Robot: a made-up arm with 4 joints.
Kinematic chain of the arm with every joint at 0, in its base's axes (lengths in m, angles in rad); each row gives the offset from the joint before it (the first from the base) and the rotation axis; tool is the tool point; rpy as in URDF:
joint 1: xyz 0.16 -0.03 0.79 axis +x
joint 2: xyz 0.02 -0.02 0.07 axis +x
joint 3: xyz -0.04 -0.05 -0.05 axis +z
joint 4: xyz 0.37 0 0.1 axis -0.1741 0.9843 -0.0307
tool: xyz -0.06 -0.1 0.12 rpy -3.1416 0 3.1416
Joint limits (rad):
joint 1: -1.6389..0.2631
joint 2: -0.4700..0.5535
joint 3: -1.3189..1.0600
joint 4: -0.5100..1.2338
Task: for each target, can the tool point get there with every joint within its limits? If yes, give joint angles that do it. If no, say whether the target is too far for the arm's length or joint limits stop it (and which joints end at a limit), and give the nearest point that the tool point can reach.
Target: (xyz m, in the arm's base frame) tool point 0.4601 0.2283 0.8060
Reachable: yes | joints -1.3136 0.0354 0.6596 0.1703
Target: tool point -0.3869 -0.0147 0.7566
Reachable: no: joint limits stop it (at a limit: joint 1, joint 2, joint 3, joint 4) | nearest point 0.0993 -0.3811 0.6906 | short by 0.612 m
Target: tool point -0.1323 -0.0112 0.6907
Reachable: no: joint limits stop it (at a limit: joint 1, joint 2, joint 3, joint 4) | nearest point 0.0993 -0.3811 0.6906 | short by 0.436 m
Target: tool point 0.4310 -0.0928 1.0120
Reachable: yes | joints -0.6146 0.4687 0.1707 -0.3289
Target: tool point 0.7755 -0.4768 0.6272
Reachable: no: too far | nearest point 0.5435 -0.3925 0.7456 | short by 0.274 m
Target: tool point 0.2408 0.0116 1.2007
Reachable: yes | joints -0.9496 -0.2179 -0.8483 -0.3612
